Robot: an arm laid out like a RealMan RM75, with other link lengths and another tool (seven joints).
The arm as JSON. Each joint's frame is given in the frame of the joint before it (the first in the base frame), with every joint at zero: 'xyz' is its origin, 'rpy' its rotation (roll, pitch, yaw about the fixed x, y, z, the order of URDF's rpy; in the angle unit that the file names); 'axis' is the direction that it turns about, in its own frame. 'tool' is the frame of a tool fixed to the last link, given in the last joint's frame.
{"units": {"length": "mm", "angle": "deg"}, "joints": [
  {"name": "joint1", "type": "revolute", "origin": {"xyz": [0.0, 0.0, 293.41], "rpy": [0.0, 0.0, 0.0]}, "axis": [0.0, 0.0, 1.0]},
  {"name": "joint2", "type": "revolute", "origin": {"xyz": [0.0, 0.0, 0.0], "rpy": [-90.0, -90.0, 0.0]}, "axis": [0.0, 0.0, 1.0]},
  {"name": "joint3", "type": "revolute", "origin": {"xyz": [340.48, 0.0, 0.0], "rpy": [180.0, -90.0, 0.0]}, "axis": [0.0, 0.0, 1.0]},
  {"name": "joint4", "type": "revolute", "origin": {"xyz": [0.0, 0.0, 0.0], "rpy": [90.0, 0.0, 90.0]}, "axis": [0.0, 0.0, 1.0]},
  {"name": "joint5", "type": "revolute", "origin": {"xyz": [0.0, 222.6, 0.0], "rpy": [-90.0, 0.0, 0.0]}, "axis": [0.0, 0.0, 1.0]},
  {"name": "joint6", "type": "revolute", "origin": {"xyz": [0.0, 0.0, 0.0], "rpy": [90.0, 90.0, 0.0]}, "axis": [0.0, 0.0, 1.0]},
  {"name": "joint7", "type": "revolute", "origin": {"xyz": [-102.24, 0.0, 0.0], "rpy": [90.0, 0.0, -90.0]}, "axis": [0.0, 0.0, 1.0]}
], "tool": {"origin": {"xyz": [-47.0, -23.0, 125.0], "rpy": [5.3, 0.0, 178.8]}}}
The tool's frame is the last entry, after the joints.
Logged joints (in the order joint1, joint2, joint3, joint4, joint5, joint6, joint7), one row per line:
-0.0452, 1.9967, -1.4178, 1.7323, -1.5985, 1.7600, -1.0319
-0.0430, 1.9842, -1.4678, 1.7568, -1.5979, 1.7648, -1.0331
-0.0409, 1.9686, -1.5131, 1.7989, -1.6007, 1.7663, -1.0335
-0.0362, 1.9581, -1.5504, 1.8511, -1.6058, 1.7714, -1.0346
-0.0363, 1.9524, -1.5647, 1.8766, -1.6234, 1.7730, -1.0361
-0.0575, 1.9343, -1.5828, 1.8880, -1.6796, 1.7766, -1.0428
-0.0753, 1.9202, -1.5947, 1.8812, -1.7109, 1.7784, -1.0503
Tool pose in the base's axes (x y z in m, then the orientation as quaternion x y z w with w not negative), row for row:
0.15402, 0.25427, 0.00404, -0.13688, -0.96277, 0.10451, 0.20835
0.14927, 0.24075, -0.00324, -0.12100, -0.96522, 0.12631, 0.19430
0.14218, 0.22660, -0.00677, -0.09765, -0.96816, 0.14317, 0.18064
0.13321, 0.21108, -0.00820, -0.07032, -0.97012, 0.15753, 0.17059
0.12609, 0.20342, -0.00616, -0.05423, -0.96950, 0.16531, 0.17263
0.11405, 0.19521, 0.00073, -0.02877, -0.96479, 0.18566, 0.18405
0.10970, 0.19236, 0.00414, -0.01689, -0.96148, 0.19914, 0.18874
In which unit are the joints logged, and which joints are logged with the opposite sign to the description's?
The joints are logged in radians. Opposite sign: joint1, joint4, joint5.
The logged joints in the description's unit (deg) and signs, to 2 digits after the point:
2.59, 114.40, -81.23, -99.25, 91.59, 100.84, -59.12
2.46, 113.69, -84.10, -100.66, 91.55, 101.12, -59.19
2.34, 112.79, -86.69, -103.07, 91.71, 101.20, -59.22
2.07, 112.19, -88.83, -106.06, 92.01, 101.49, -59.28
2.08, 111.86, -89.65, -107.52, 93.01, 101.59, -59.36
3.29, 110.83, -90.69, -108.17, 96.23, 101.79, -59.75
4.31, 110.02, -91.37, -107.78, 98.03, 101.89, -60.18

